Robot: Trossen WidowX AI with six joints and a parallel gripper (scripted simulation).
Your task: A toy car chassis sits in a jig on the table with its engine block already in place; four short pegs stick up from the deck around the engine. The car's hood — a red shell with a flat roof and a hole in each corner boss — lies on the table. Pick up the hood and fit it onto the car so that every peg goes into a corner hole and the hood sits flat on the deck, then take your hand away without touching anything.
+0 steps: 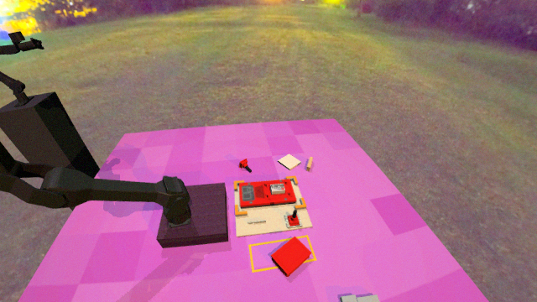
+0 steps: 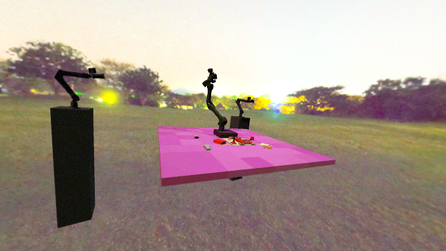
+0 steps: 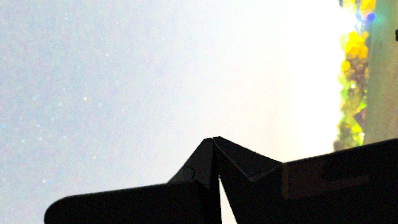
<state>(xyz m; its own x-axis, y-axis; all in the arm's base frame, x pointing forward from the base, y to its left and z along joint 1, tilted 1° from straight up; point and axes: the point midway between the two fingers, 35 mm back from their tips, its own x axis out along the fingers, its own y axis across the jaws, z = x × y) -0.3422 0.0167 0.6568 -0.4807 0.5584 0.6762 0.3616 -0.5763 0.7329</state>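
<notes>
Now: gripper tip 640 mm short of the red hood, 230 mm to the left of it and 720 mm above it. Also, from my gripper tip: grey piece 760 mm ahead, 420 mm to the right, 730 mm below; tan plate 820 mm ahead, 160 mm to the left, 730 mm below; wooden stick 900 mm ahead, 110 mm to the left, 730 mm below.
</notes>
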